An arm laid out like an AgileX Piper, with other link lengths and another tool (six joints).
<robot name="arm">
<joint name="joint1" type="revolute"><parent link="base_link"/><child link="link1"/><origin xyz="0 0 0.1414" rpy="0 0 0"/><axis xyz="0 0 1"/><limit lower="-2.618" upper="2.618"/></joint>
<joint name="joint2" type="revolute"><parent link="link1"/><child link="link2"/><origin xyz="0 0 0" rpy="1.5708 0 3.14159"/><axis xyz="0 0 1"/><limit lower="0" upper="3.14"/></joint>
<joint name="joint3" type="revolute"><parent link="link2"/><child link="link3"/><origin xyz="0.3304 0.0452 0" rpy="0 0 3.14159"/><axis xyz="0 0 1"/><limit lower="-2.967" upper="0"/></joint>
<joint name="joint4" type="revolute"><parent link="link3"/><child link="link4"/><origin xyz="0.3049 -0.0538 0" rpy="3.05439 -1.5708 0"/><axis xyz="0 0 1"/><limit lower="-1.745" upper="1.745"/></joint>
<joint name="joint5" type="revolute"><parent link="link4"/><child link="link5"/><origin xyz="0 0 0" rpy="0 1.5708 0"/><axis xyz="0 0 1"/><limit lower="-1.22" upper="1.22"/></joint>
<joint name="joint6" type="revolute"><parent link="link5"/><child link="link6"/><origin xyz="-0.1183 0 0" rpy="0 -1.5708 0"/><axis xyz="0 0 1"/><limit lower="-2.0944" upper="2.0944"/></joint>
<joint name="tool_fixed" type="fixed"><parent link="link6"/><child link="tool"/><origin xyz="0.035 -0.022 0.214" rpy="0 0.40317 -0.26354"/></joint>
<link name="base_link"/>
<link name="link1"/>
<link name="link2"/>
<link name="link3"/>
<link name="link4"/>
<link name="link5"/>
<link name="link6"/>
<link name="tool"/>
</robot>
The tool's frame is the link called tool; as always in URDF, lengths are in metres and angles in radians.
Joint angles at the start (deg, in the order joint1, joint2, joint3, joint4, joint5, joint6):
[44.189, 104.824, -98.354, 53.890, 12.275, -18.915]
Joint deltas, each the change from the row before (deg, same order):
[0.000, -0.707, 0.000, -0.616, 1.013, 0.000]
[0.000, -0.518, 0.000, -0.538, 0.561, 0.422]
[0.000, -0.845, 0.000, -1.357, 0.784, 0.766]
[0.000, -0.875, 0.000, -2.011, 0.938, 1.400]
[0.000, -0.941, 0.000, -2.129, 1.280, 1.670]
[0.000, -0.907, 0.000, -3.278, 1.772, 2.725]
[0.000, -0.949, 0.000, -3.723, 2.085, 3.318]
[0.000, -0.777, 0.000, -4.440, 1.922, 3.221]
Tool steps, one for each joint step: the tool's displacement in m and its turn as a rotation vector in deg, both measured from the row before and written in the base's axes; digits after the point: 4 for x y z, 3 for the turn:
[-0.0067, -0.0009, 0.0049, -0.357, -0.494, 0.827]
[-0.0040, -0.0011, 0.0042, -0.019, -0.159, 0.390]
[-0.0057, -0.0024, 0.0064, -0.292, -0.583, 0.501]
[-0.0059, -0.0028, 0.0052, -0.482, -0.463, 0.478]
[-0.0072, -0.0029, 0.0044, -0.572, -0.196, 0.627]
[-0.0076, -0.0034, 0.0001, -1.158, 0.165, 0.650]
[-0.0076, -0.0044, -0.0018, -1.393, 0.523, 0.528]
[-0.0043, -0.0058, -0.0054, -2.072, 0.035, 0.128]

